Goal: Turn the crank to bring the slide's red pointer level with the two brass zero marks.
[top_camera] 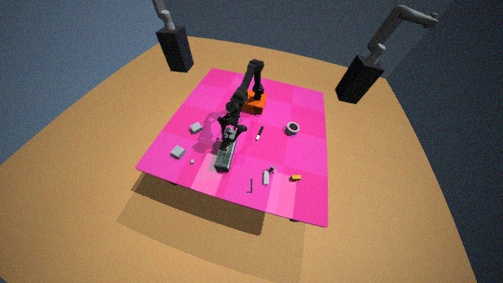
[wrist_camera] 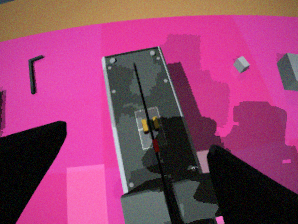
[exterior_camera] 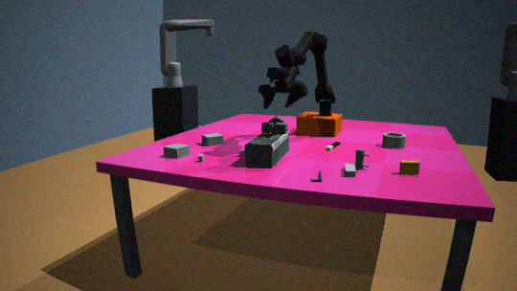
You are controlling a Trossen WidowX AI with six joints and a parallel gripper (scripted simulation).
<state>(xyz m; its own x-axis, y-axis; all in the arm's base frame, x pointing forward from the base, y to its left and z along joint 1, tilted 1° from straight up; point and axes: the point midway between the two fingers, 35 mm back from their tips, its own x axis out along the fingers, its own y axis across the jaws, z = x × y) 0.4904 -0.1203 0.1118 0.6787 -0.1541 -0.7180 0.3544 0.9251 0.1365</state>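
Now: gripper tip 15 cm past the dark crank handle and 11 cm above it. The rest, counted from my gripper tip: small cube 14 cm ahead, 23 cm to the right, 16 cm below; black-and-white stick 18 cm behind, 19 cm to the left, 17 cm below; red pointer 1 cm ahead, 2 cm to the right, 9 cm below.
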